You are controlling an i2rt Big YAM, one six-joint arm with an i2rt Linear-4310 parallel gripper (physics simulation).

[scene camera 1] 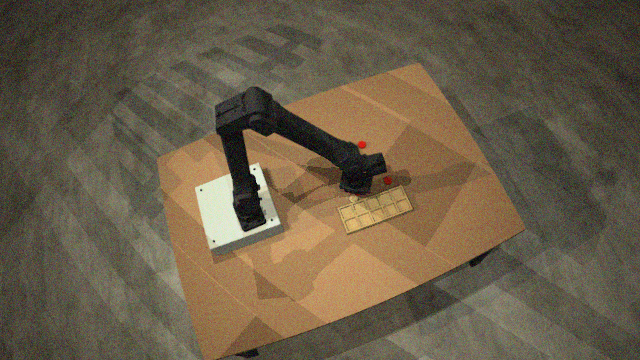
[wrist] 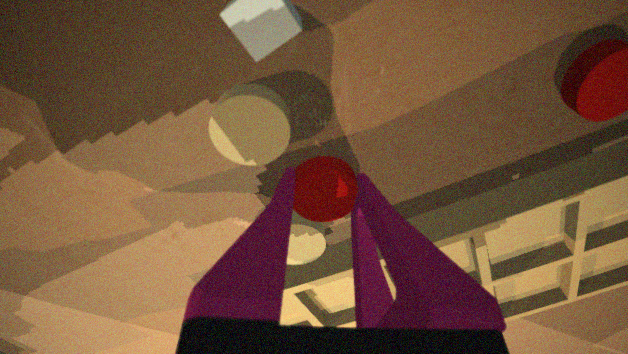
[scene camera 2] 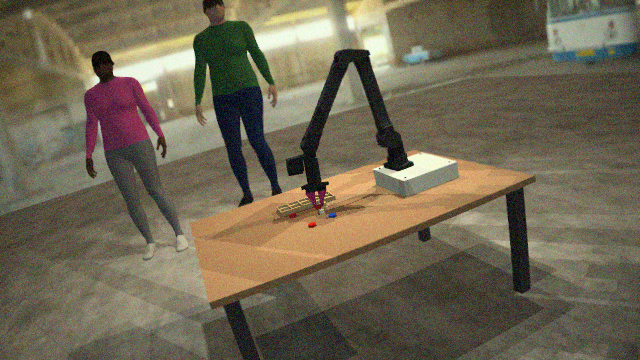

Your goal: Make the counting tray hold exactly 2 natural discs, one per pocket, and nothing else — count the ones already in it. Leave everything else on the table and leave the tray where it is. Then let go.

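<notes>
My gripper (scene camera 2: 318, 204) (wrist: 324, 180) has its magenta fingertips against both sides of a red disc (wrist: 324, 192), shut on it, beside the tray. One natural disc (wrist: 250, 131) lies on the table just beyond the left fingertip. Another natural disc (wrist: 307, 245) (scene camera 1: 353, 198) lies between the held disc and the tray, partly hidden by the left finger in the wrist view. The counting tray (scene camera 1: 380, 221) (wrist: 577, 250) is pale wood with two rows of pockets. I see no disc in the pockets that show in scene view 1.
A red disc (scene camera 1: 387, 180) (scene camera 2: 293, 215) (wrist: 602, 85) lies near the tray's long side. Another red disc (scene camera 1: 362, 144) (scene camera 2: 312, 225) lies farther from the tray. A blue piece (scene camera 2: 332, 215) and a whitish cube (scene camera 2: 321, 212) (wrist: 262, 27) lie near the gripper.
</notes>
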